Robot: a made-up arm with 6 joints.
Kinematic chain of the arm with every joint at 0, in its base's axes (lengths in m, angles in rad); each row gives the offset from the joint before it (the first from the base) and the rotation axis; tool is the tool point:
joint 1: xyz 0 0 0.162 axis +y
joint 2: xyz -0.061 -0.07 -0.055 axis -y
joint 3: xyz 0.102 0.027 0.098 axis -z
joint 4: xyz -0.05 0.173 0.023 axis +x
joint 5: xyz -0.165 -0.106 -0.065 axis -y
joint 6: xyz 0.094 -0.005 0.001 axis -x
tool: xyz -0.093 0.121 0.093
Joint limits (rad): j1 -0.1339..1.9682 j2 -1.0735..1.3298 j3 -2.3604..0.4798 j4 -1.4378..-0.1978 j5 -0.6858..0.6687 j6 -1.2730..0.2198
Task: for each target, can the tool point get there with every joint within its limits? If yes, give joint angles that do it. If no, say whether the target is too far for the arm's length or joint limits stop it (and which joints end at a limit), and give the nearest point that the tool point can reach.
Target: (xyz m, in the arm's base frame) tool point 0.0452 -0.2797 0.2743
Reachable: yes | joints 0.9570 -0.3982 -1.7109 -0.6589 -0.0304 -0.0313
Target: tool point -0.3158 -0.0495 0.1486
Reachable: yes | joints 0.3412 1.1369 -0.8692 -0.7824 -0.3364 -0.3622
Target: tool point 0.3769 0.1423 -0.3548
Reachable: no: joint limits stop it (at a limit: joint 1, joint 2, joint 4, joint 5, joint 6) | nearest point 0.2338 0.0966 -0.0262 | short by 0.361 m
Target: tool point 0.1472 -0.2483 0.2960
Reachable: yes | joints 0.5419 -0.3540 -1.8154 -0.7048 -0.2216 -1.0722
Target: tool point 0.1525 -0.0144 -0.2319
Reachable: no: joint limits stop it (at a limit: joint 1, joint 2, joint 6) | nearest point 0.1503 -0.0124 -0.0465 | short by 0.185 m
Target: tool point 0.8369 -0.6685 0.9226
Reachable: no: too far | nearest point 0.2671 -0.3821 0.4047 | short by 0.822 m
